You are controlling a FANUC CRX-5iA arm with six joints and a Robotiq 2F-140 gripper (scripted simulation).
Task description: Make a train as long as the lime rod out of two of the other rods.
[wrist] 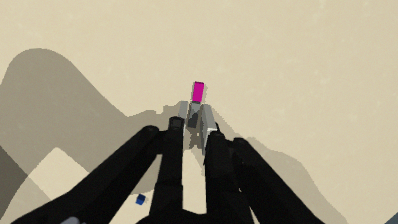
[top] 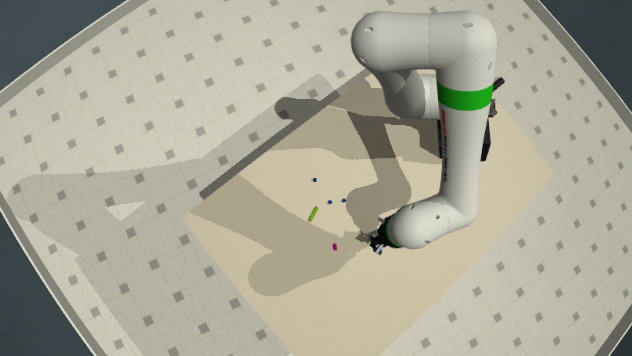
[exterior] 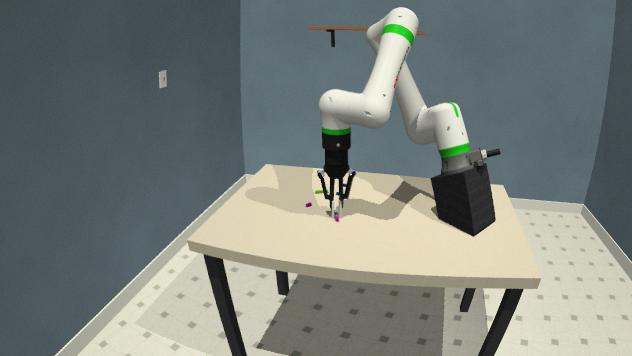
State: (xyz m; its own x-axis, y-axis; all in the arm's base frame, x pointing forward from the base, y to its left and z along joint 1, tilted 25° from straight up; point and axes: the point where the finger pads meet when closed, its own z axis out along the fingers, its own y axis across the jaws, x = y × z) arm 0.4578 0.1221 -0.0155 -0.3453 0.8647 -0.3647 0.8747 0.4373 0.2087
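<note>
The grey rod is 30 mm below my hand. Round my hand: lime rod: 180 mm to the right, 110 mm ahead, 30 mm below.
</note>
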